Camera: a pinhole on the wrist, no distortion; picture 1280 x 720 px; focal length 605.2 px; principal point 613.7 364.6 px. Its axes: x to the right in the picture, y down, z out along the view. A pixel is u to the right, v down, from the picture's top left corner.
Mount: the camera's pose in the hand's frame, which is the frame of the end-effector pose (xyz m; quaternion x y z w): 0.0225 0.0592 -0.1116 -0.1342 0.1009 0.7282 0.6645
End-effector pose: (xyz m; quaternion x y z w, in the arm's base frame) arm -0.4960 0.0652 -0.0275 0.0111 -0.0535 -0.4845 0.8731
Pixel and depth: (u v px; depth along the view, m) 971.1 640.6 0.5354
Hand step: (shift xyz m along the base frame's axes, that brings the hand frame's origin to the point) 0.2528 0.5143 0.2931
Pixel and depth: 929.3 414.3 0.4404
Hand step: 0.2959 0.2775 0.2505
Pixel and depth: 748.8 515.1 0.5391
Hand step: 0.1654 0.3192 0.3623
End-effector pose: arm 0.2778 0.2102 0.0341 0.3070 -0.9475 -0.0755 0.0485
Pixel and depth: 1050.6 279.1 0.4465
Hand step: -0.3492 0.4156 -0.1119
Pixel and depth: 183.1 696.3 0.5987
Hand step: 0.2689 0.1037 -0.6188
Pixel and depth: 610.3 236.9 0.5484
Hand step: -0.2821 0.1818 -0.3567
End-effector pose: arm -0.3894 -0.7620 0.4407 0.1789 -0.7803 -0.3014 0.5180
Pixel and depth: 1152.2 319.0 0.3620
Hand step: -0.0988 0.3988 0.2823
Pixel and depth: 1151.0 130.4 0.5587
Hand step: -0.2783 0.5267 0.5190
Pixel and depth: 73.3 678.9 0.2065
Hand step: -0.0980 0.0452 -0.1347
